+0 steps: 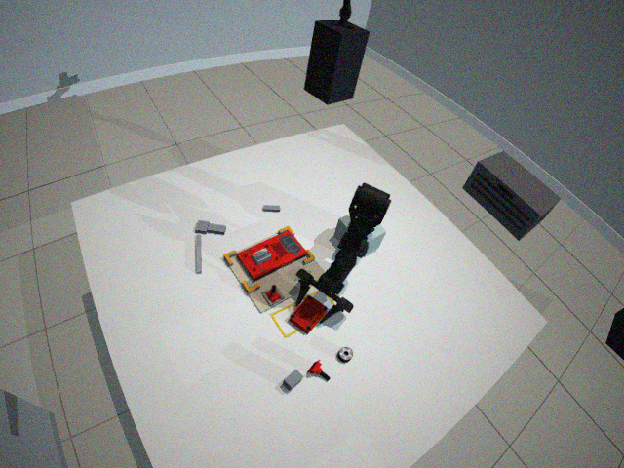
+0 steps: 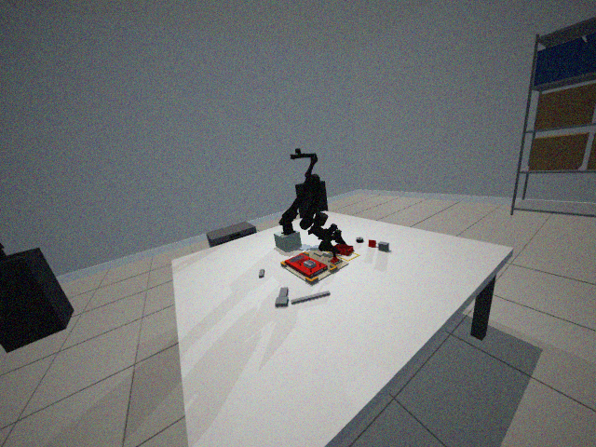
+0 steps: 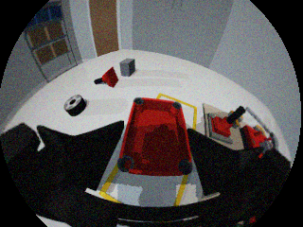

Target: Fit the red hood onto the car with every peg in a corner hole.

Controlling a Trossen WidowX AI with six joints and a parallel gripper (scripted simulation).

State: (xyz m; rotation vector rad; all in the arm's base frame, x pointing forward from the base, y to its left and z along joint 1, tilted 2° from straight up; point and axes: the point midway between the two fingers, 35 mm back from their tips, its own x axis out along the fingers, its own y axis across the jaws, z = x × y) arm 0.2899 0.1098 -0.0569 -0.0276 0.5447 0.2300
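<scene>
Now: the red hood 1 cm below my gripper tip. The rest, counted from my gripper tip: grey engine block: 23 cm to the right, 1 cm above.
</scene>
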